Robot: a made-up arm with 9 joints.
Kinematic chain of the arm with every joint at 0, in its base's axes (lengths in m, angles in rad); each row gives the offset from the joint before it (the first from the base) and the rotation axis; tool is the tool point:
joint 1: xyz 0 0 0.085 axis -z
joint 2: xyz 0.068 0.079 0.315 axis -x
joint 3: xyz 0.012 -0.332 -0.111 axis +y
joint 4: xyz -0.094 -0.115 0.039 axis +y
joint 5: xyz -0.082 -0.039 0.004 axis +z
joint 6: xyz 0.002 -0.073 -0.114 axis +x
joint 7: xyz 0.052 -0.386 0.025 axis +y
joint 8: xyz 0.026 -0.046 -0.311 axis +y
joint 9: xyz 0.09 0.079 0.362 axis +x
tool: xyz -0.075 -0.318 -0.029
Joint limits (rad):
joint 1: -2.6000..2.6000
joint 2: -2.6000..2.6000
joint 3: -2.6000..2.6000
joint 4: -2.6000..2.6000
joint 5: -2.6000..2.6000
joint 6: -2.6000..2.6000
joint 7: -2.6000..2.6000
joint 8: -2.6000..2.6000
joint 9: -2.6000..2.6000
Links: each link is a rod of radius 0.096 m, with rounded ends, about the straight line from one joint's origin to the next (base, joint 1, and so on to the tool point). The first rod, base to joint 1, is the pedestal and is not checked.
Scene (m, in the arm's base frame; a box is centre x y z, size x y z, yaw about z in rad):
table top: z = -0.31
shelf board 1: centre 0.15 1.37 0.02 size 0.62 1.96 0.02 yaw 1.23
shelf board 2: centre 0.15 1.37 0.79 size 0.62 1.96 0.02 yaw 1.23
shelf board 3: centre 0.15 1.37 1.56 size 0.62 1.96 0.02 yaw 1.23
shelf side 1: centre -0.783 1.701 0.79 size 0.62 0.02 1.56 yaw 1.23
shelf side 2: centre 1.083 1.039 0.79 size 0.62 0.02 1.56 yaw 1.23
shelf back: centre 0.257 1.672 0.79 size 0.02 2 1.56 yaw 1.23
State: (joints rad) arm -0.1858 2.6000 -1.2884 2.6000 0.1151 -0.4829 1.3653 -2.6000 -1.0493
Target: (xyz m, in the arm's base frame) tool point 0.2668 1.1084 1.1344
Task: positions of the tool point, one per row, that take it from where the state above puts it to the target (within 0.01 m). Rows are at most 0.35 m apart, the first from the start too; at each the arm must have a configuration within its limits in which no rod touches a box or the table.
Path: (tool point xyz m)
1: -0.2667 1.1405 0.3517
2: -0.3359 0.9025 0.3411
3: -0.2035 0.9326 0.6375
4: -0.0477 0.8462 0.9143
5: 0.1055 0.6538 1.1344
6: 0.1794 0.8019 1.1676
7: 0.2377 0.9523 1.1705
8: 0.2668 1.1084 1.1345

